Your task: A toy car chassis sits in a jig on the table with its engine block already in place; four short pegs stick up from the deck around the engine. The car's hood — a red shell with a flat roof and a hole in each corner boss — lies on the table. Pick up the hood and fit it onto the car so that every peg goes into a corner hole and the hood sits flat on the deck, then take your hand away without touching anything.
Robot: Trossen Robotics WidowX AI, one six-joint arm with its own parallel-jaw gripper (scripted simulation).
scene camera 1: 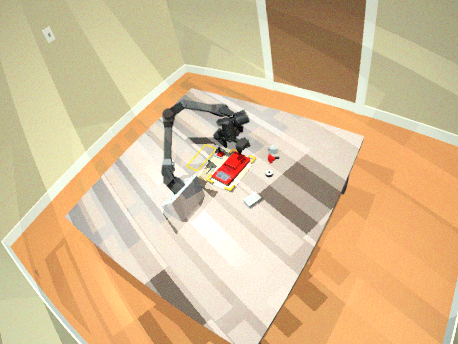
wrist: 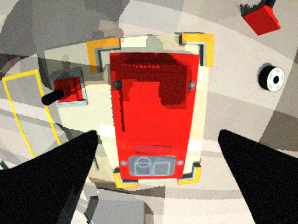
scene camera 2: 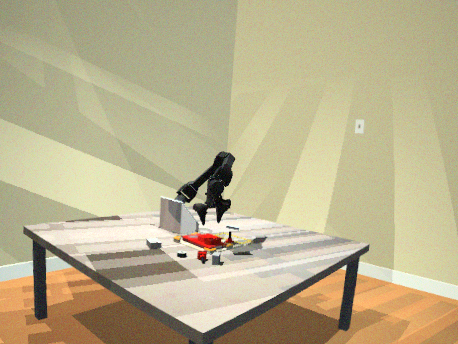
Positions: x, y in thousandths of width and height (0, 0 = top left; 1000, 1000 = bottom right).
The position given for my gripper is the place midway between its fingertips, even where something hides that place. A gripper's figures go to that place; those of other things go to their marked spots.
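Scene:
My gripper (wrist: 539, 609) is 0.1 m from the lens. I also see a red hood (wrist: 522, 426), and for that one it is 0.15 m from the lens.

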